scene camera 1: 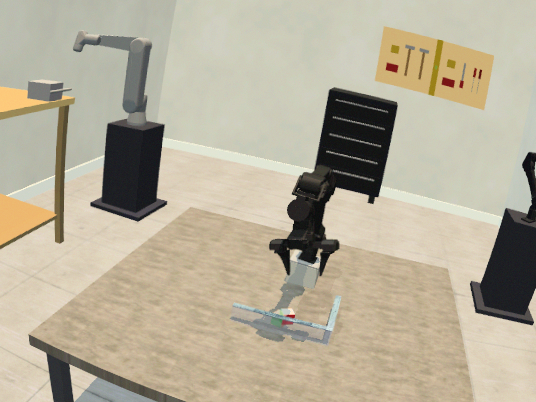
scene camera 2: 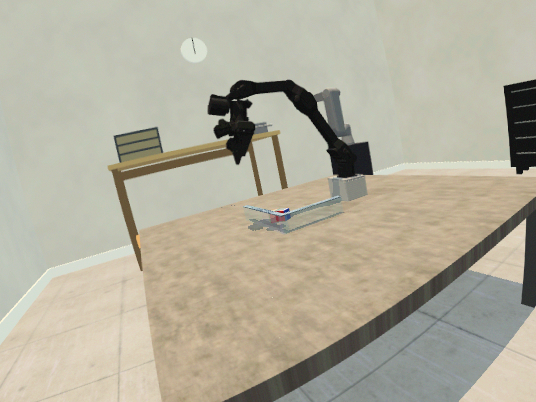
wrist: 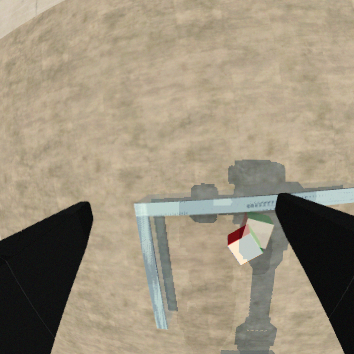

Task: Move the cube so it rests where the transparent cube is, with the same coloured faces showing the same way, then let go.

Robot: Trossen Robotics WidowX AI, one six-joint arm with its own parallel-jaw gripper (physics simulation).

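Where they show: gripper, fingertip midpoint: (scene camera 1: 304, 275) (scene camera 2: 240, 160) (wrist: 185, 206); arm's base, link origin: (scene camera 1: 307, 258) (scene camera 2: 347, 176).
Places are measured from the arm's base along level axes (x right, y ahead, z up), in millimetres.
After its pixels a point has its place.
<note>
The solid cube (scene camera 1: 290, 315) @[x -32, y 348, z -53 mm] (scene camera 2: 285, 215) (wrist: 246, 248) @[x -16, y 334, z -50 mm] rests on the table, with a white top and a dark red side in the wrist view; a blue part shows in scene camera 2. The transparent cube (scene camera 1: 276, 320) @[x -4, y 420, z -41 mm] (scene camera 2: 273, 216) @[x -127, y 414, z -38 mm] (wrist: 263, 231) has a pale top and green and pinkish sides. It overlaps or stands right against the solid cube, turned differently; any gap cannot be told. My gripper (scene camera 1: 304, 274) @[x -61, y 461, z 155 mm] (scene camera 2: 238, 161) @[x -61, y 461, z 155 mm] (wrist: 185, 206) @[x -61, y 461, z 155 mm] is open and empty, pointing down high above the table. In the wrist view both cubes lie between the fingertips' directions, near the right finger.
An L-shaped clear wall with pale blue top edges (scene camera 1: 310, 324) @[x -107, y 408, z -29 mm] (scene camera 2: 312, 204) @[x -166, y 288, z -28 mm] (wrist: 200, 206) @[x -81, y 407, z -30 mm] stands on the table (scene camera 1: 150, 300) @[x 407, y 469, z -90 mm]. Its long side runs close beside the cubes; its short side stands farther off, left of them in the wrist view. The arm's shadow falls across the cubes.
</note>
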